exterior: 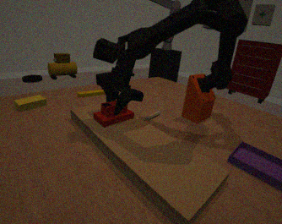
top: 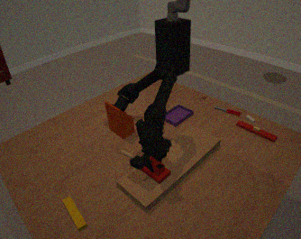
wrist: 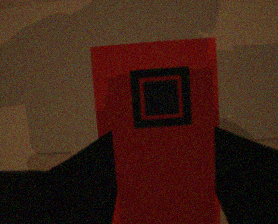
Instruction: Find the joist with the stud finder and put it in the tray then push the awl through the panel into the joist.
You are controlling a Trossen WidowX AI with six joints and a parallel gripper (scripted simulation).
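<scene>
My gripper tip is now 28 cm past the purple tray, 40 cm to the right of it and 5 cm above it. Also, from my gripper tip: stud finder 1 cm ahead, 2 cm above; then awl 17 cm behind, 6 cm below; then yellow bar 7 cm behind, 36 cm to the right, 6 cm below.
</scene>
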